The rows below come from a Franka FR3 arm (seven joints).
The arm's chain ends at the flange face. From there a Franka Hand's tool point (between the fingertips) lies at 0.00 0.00 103.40 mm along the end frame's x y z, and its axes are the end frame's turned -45 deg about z.
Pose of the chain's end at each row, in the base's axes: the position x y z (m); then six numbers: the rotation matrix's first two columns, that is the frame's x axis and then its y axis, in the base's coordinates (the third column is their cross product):
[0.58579, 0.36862, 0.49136, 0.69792, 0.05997, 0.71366, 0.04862, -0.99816, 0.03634]
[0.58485, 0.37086, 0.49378, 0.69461, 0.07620, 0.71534, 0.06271, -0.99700, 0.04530]
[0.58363, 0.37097, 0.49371, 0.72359, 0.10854, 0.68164, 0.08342, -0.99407, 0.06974]
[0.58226, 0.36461, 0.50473, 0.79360, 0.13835, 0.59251, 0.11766, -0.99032, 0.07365]
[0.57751, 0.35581, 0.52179, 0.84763, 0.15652, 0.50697, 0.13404, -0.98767, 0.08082]
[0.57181, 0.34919, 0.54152, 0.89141, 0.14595, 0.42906, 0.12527, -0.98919, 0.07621]
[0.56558, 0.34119, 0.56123, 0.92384, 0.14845, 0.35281, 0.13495, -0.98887, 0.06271]
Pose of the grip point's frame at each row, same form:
[0.65967, 0.36959, 0.41903, 0.45912, 0.74821, 0.47894, 0.52788, -0.66340, 0.53033]
[0.65895, 0.37224, 0.42168, 0.44682, 0.75887, 0.47379, 0.53551, -0.65110, 0.53785]
[0.65448, 0.37163, 0.41840, 0.45267, 0.77966, 0.43268, 0.57064, -0.62616, 0.53131]
[0.64399, 0.36577, 0.42178, 0.47796, 0.79809, 0.36689, 0.64436, -0.60243, 0.47105]
[0.63059, 0.35575, 0.43306, 0.50458, 0.80906, 0.30133, 0.69415, -0.58771, 0.41563]
[0.61685, 0.34772, 0.44845, 0.54174, 0.80267, 0.24950, 0.71890, -0.59626, 0.35728]
[0.60262, 0.34012, 0.46470, 0.55783, 0.80421, 0.20513, 0.74868, -0.59427, 0.29382]

